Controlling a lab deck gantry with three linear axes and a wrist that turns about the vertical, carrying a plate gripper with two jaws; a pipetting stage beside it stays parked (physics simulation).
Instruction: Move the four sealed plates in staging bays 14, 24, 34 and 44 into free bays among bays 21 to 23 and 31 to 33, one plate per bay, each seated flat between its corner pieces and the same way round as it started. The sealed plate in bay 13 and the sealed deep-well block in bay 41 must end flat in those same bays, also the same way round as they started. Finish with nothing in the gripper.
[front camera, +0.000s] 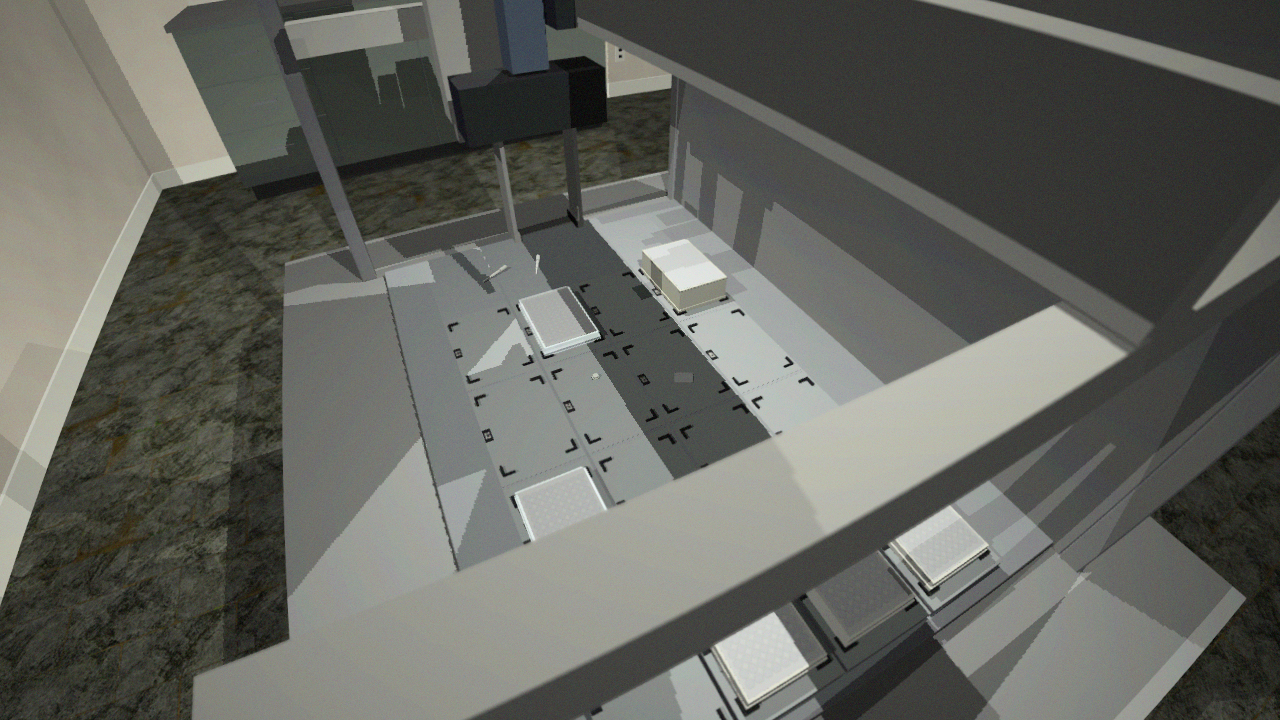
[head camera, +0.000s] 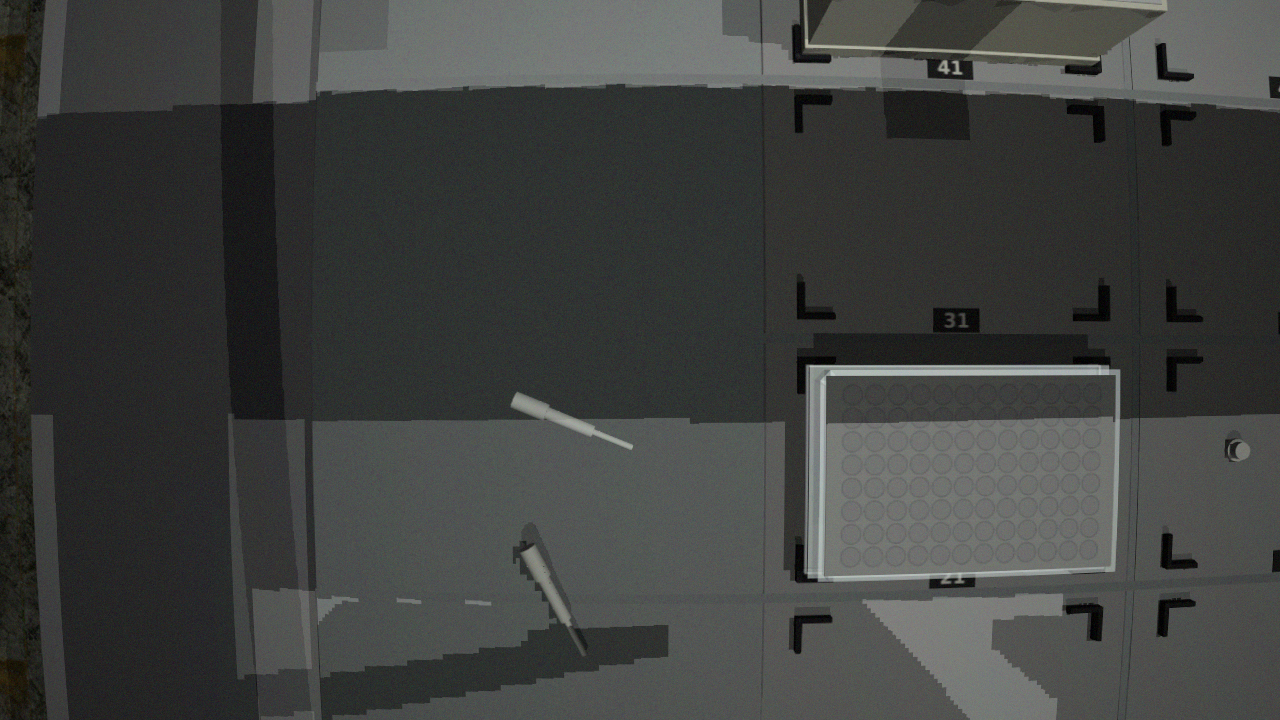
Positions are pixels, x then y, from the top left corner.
Scene:
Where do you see a sealed deep-well block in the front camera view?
679, 271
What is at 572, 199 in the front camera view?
My gripper.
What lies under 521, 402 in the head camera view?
A thin white stepped tool.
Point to a thin white stepped tool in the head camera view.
536, 565

